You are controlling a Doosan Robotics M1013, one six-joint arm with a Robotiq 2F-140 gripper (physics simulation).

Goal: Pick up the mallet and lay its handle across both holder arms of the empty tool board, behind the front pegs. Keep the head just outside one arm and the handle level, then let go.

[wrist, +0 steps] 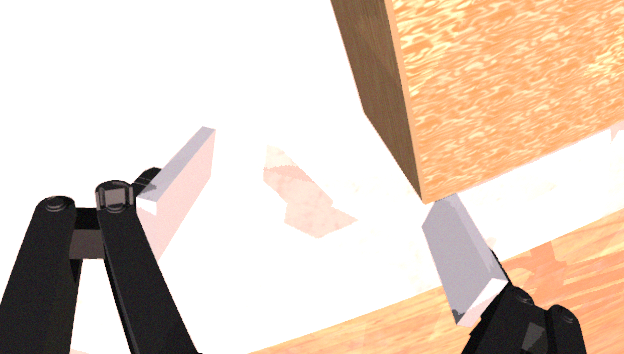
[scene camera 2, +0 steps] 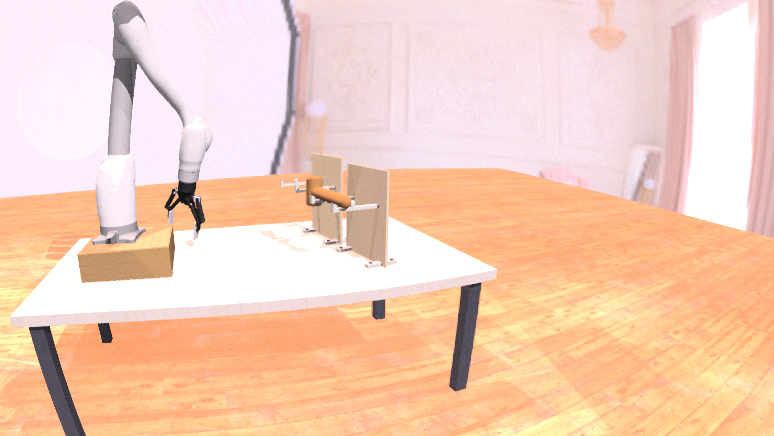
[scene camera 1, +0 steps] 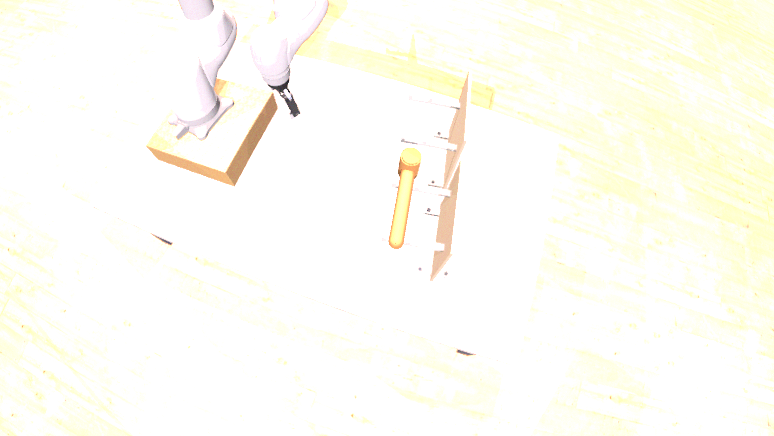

An orange mallet shows in scene camera 2 and in scene camera 1; in the wrist view it is out of frame. One and the same spot on the orange mallet: (scene camera 2: 313, 184) is (scene camera 1: 403, 166).
